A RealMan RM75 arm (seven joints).
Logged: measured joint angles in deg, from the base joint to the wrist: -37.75, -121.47, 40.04, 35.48, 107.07, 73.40, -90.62; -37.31, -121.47, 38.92, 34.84, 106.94, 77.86, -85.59; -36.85, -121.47, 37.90, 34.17, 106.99, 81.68, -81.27; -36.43, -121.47, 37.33, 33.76, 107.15, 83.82, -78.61; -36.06, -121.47, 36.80, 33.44, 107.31, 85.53, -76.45; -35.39, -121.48, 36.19, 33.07, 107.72, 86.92, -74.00; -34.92, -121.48, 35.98, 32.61, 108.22, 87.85, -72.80; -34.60, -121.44, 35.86, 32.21, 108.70, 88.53, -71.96; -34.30, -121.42, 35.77, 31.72, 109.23, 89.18, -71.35; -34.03, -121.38, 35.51, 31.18, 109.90, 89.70, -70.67; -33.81, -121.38, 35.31, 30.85, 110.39, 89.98, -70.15; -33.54, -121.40, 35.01, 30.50, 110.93, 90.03, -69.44; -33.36, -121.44, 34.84, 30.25, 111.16, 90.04, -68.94; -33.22, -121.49, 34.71, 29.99, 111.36, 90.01, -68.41; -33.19, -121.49, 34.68, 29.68, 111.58, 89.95, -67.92; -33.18, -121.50, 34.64, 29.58, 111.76, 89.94, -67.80; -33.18, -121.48, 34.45, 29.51, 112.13, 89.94, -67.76; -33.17, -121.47, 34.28, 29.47, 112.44, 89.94, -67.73; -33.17, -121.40, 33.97, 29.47, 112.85, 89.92, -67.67; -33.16, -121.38, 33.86, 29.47, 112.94, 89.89, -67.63; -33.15, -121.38, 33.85, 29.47, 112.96, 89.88, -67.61
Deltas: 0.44, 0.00, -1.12, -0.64, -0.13, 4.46, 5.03; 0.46, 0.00, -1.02, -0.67, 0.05, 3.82, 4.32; 0.42, 0.00, -0.57, -0.41, 0.16, 2.14, 2.66; 0.37, 0.00, -0.53, -0.32, 0.16, 1.71, 2.16; 0.67, -0.01, -0.61, -0.37, 0.41, 1.39, 2.45; 0.47, 0.00, -0.21, -0.46, 0.50, 0.93, 1.20; 0.32, 0.04, -0.12, -0.40, 0.48, 0.68, 0.84; 0.30, 0.02, -0.09, -0.49, 0.53, 0.65, 0.61; 0.27, 0.04, -0.26, -0.54, 0.67, 0.52, 0.68; 0.22, 0.00, -0.20, -0.33, 0.49, 0.28, 0.52; 0.27, -0.02, -0.30, -0.35, 0.54, 0.05, 0.71; 0.18, -0.04, -0.17, -0.25, 0.23, 0.01, 0.50; 0.14, -0.05, -0.13, -0.26, 0.20, -0.03, 0.53; 0.03, 0.00, -0.03, -0.31, 0.22, -0.06, 0.49; 0.01, -0.01, -0.04, -0.10, 0.18, -0.01, 0.12; 0.00, 0.02, -0.19, -0.07, 0.37, 0.00, 0.04; 0.01, 0.01, -0.17, -0.04, 0.31, 0.00, 0.03; 0.00, 0.07, -0.31, 0.00, 0.41, -0.02, 0.06; 0.01, 0.02, -0.11, 0.00, 0.09, -0.03, 0.04; 0.01, 0.00, -0.01, 0.00, 0.02, -0.01, 0.02
